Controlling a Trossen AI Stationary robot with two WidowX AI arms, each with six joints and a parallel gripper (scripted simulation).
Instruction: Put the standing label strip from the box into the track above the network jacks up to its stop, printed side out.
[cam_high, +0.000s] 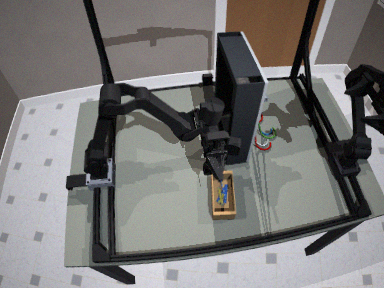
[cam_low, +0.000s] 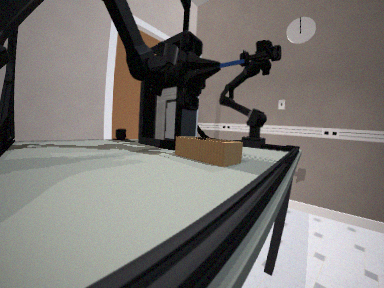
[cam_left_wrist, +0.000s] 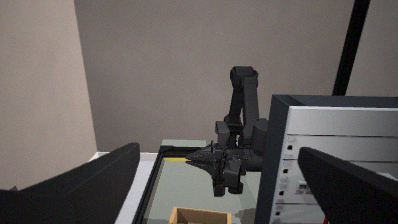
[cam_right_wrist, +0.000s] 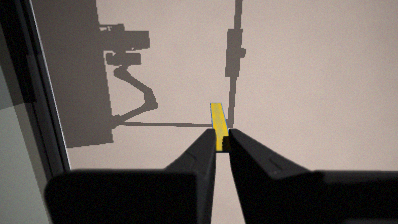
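Right now the label strip is 100 mm ahead of my left hand, 360 mm to the right of it and 210 mm below it. From my left hand the other things lie so: box (40 mm ahead, 340 mm to the right, 420 mm below).
The label strip lies 5 cm ahead of my right hand and 1 cm to the left of it. The rest, counted from my right hand: box: 20 cm below, 3 cm to the left, 1 cm behind.
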